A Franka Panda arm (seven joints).
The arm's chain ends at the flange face. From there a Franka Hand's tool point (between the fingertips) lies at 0.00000 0.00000 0.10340 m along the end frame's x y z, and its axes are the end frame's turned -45 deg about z.
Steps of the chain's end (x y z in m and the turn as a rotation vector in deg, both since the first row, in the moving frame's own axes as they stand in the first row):
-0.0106 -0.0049 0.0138 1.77 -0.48 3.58
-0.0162 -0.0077 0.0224 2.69 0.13 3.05
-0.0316 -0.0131 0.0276 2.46 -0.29 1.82
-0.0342 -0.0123 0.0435 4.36 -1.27 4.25
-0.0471 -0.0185 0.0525 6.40 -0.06 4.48
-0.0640 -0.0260 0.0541 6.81 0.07 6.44
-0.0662 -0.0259 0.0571 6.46 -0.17 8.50
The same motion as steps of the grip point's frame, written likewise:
-0.0023 -0.0138 0.0137 1.59 0.91 3.58
-0.0023 -0.0201 0.0223 1.81 1.99 3.05
-0.0103 -0.0351 0.0275 1.94 1.53 1.82
-0.0113 -0.0399 0.0432 3.98 2.18 4.25
-0.0118 -0.0543 0.0519 4.57 4.48 4.48
-0.0176 -0.0717 0.0534 4.77 4.86 6.44
-0.0199 -0.0729 0.0564 4.69 4.45 8.50

